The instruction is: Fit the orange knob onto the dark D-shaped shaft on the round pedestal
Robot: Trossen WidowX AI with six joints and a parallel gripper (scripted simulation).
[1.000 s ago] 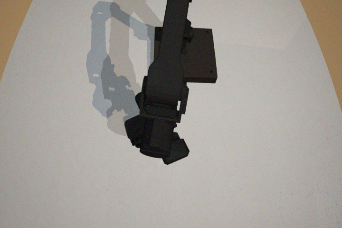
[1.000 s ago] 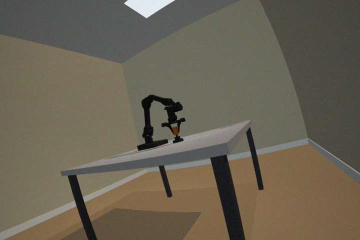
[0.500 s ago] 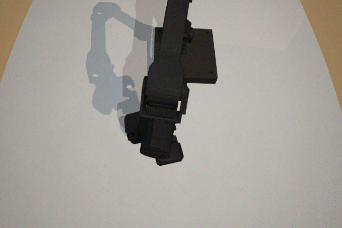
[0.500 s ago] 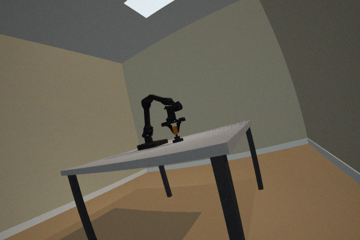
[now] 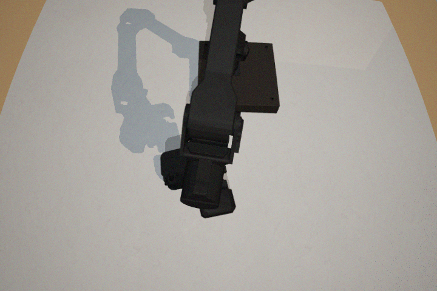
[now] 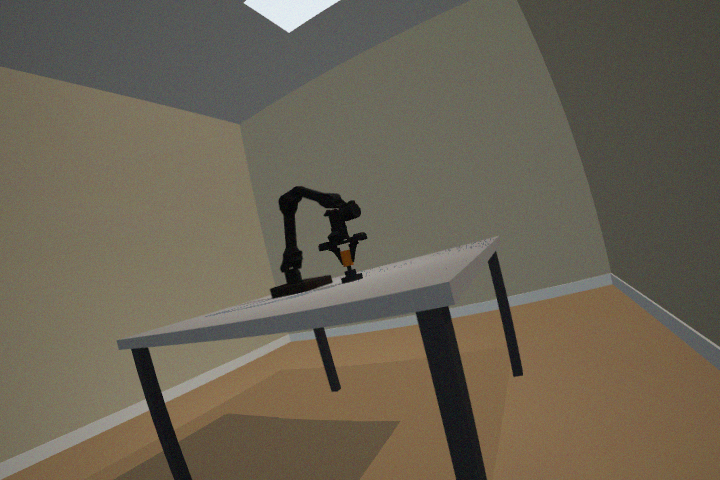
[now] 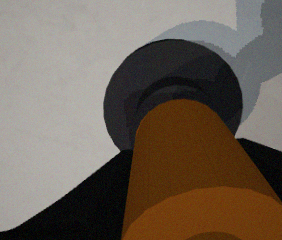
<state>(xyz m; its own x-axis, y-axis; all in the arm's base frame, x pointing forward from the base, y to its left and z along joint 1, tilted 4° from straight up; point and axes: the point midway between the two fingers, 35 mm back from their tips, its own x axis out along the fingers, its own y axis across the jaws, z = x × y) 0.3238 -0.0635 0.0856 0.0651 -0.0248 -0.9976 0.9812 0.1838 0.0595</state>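
My gripper tip is now 2 cm below the orange knob. Round my gripper tip: round dark pedestal 4 cm below.
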